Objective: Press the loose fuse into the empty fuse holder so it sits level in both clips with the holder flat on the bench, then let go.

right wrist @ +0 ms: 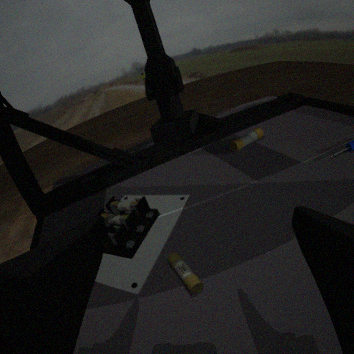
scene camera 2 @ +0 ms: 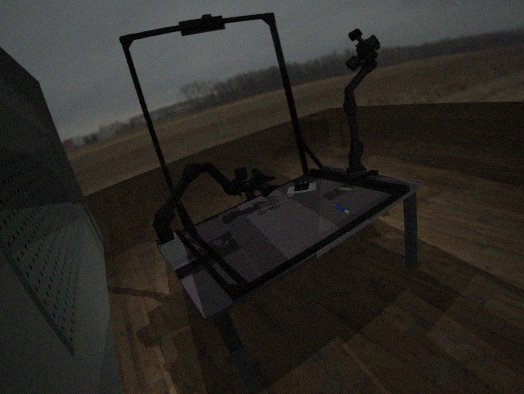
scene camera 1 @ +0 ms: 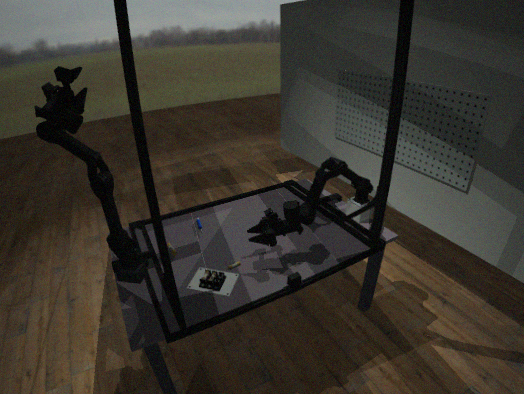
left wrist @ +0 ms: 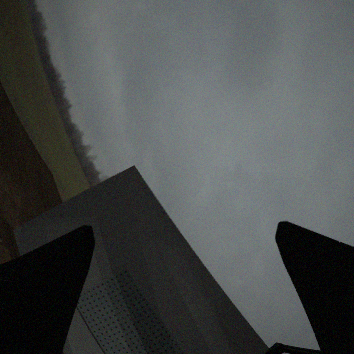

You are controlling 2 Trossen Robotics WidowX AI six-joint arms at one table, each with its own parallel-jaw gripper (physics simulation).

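Places are measured from the left arm's base along level axes (x up, y right, z ahead), in metres.
Where they show: left gripper, fingertip midpoint: [scene camera 2: 362, 36] [scene camera 1: 83, 77] [left wrist: 187, 235]; right gripper, fingertip midpoint: [right wrist: 201, 222] [scene camera 2: 277, 181] [scene camera 1: 247, 235]; left arm's base at its link origin: [right wrist: 173, 117] [scene camera 2: 356, 168] [scene camera 1: 131, 264]; right arm's base at its link origin: [scene camera 2: 167, 239] [scene camera 1: 361, 200].
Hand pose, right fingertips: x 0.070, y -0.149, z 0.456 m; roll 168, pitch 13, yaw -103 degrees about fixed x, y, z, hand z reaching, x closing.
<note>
Each offset is from my right fingertips to the top centre of the thing. "pt": to the spot under its first point.
A black fuse holder [scene camera 1: 212, 281] [scene camera 2: 302, 186] [right wrist: 131, 235] sits on a white plate {pt dy +0.174, dx -0.121, dz -0.054 m} [scene camera 1: 228, 287] [right wrist: 147, 255]. In the right wrist view two yellow-ended fuses sit in it, and the clips nearest the camera look empty. A loose yellow fuse {dy +0.050, dx -0.108, dz -0.054 m} [scene camera 1: 234, 264] [right wrist: 185, 273] with a pale label lies on the bench beside the plate. A second loose fuse {dy -0.021, dx -0.102, dz -0.352 m} [scene camera 1: 172, 249] [scene camera 2: 345, 189] [right wrist: 247, 139] lies farther off, near the left arm's base. My right gripper [scene camera 1: 254, 235] [right wrist: 201, 222] is open and empty, above the bench and short of the nearer fuse. My left gripper [scene camera 1: 80, 80] [left wrist: 187, 235] is open and empty, raised high above the bench.
A blue-handled screwdriver {dy -0.222, dx -0.109, dz -0.278 m} [scene camera 1: 199, 223] [scene camera 2: 341, 208] [right wrist: 350, 146] lies on the bench beyond the loose fuses. A black frame with tall posts [scene camera 1: 141, 145] [scene camera 2: 145, 107] rises from the bench. A pegboard [scene camera 1: 410, 125] hangs on the wall at the right in scene camera 1.
</note>
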